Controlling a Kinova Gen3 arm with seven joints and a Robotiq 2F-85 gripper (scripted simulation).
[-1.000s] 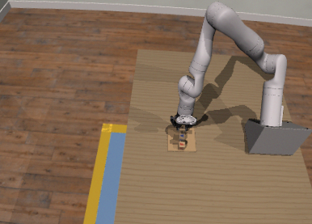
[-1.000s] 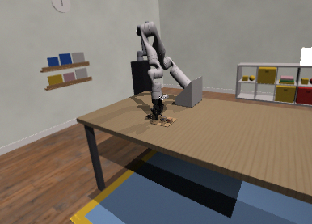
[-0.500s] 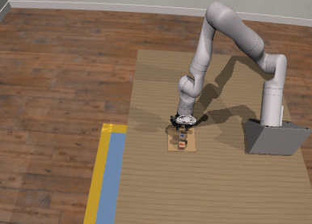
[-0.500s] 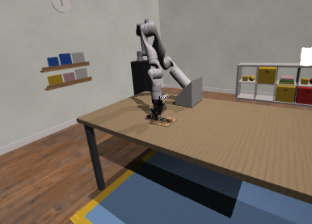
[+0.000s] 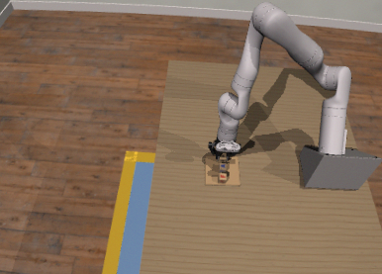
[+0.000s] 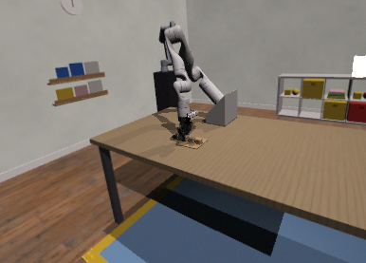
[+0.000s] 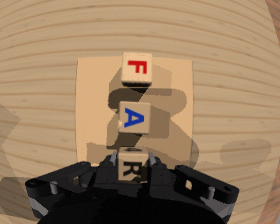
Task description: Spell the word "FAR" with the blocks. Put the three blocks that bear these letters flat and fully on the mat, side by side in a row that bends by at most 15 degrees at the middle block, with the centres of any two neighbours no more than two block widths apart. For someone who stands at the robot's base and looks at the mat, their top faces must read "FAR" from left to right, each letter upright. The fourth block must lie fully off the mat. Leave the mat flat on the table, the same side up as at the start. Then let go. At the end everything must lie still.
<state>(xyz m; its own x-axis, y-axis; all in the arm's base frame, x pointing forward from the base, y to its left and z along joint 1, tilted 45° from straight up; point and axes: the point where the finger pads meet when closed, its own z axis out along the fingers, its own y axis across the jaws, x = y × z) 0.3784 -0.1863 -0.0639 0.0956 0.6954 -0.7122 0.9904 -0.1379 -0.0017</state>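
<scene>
The R block lies 1 cm below my hand. Round my hand: tan mat: 5 cm to the left, 3 cm below.
</scene>
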